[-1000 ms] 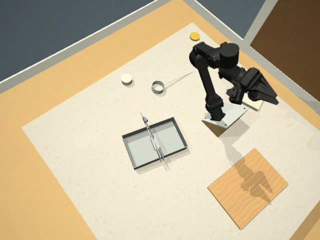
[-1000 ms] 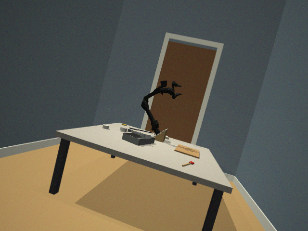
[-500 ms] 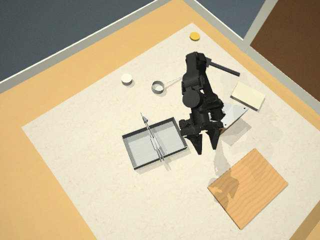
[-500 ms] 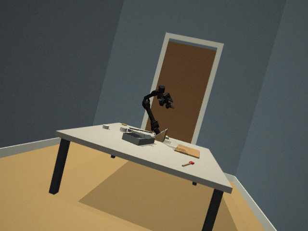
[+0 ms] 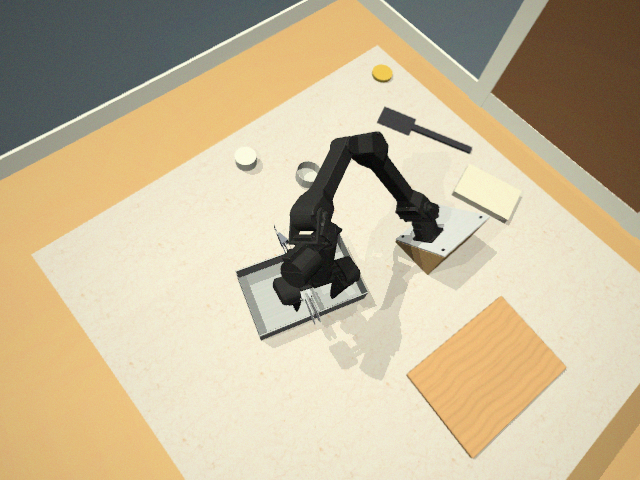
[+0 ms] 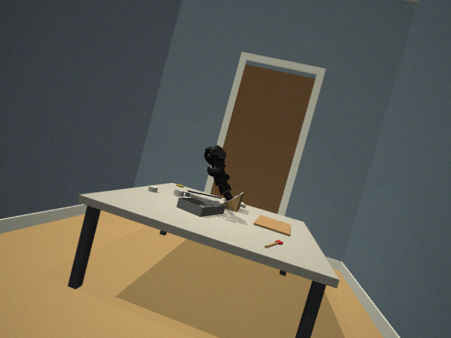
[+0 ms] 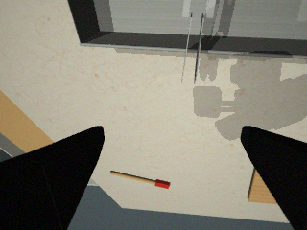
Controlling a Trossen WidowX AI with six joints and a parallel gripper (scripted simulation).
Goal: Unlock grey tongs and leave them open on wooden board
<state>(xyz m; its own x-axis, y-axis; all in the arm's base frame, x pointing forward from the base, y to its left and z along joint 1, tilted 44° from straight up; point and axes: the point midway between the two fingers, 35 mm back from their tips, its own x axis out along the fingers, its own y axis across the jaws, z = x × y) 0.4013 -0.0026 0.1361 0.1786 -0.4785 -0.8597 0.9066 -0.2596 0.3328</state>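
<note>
Right now my gripper tip is 60 mm past the roasting tin, 80 mm to the left of it and 160 mm above it. From my gripper tip the other things lie so: white cylinder: 240 mm behind, 480 mm to the right, 170 mm below; wooden board: 220 mm behind, 430 mm to the left, 180 mm below; lock piece: 80 mm behind, 150 mm to the right, 120 mm below.
</note>
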